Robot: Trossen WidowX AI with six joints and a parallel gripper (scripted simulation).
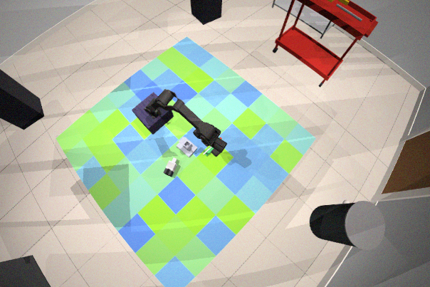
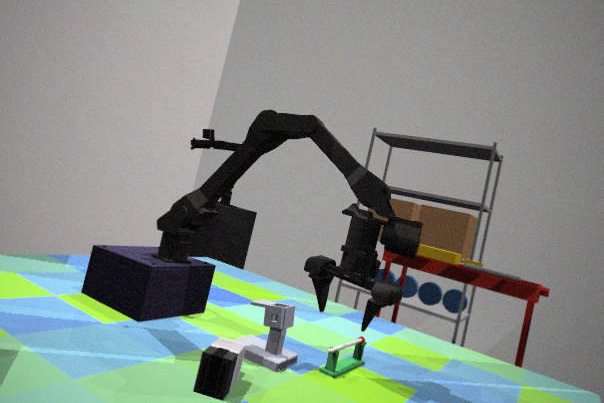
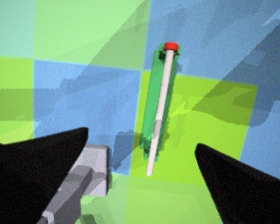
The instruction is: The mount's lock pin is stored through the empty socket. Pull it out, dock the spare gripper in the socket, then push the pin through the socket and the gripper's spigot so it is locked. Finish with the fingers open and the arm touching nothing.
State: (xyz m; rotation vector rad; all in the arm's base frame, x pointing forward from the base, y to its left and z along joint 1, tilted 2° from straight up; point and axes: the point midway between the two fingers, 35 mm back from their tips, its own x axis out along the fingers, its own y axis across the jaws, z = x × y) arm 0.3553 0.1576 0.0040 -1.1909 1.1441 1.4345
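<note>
My gripper tip is 30 mm past the spare gripper, 250 mm to the left of it and 60 mm above it. The rest, counted from my gripper tip: grey mount (80 mm behind, 110 mm to the right, 40 mm below); then green cradle (10 mm ahead, 30 mm to the left, 60 mm below).
</note>
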